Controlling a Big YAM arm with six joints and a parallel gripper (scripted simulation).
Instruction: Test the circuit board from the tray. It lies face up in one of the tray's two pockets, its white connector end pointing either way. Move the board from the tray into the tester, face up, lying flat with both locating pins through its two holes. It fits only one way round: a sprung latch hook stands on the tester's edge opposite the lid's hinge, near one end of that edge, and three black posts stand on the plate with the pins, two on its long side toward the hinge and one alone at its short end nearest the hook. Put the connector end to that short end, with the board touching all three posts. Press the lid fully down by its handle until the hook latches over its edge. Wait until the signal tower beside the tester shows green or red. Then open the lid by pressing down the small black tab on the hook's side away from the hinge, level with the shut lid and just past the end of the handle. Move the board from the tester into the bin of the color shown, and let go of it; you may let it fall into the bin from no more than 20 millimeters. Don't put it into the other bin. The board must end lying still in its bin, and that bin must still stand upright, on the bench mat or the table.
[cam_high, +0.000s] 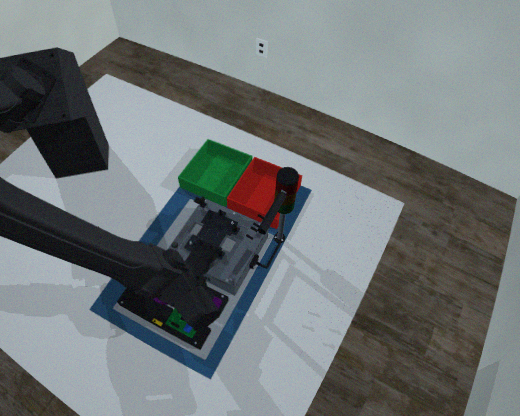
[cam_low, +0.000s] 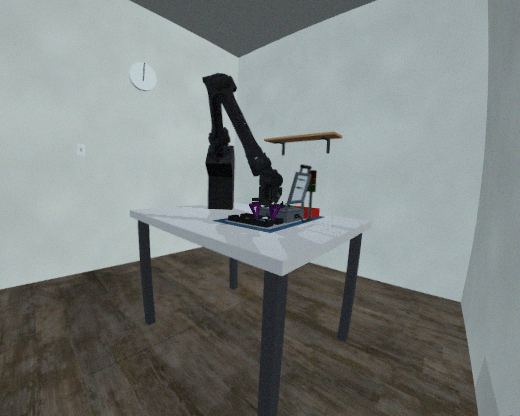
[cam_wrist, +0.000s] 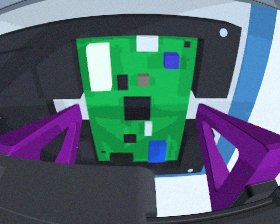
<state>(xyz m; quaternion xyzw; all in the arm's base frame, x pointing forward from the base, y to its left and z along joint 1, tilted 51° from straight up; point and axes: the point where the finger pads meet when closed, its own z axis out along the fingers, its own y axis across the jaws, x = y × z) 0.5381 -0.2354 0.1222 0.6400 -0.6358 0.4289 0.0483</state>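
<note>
Now: hand right at the green circuit board. Also, from my hand: black latch hook: 50 mm behind, 240 mm to the left, 60 mm above; red bin: 80 mm ahead, 360 mm to the left, 10 mm below; tester lid: 120 mm ahead, 150 mm to the left, 160 mm above.
</note>
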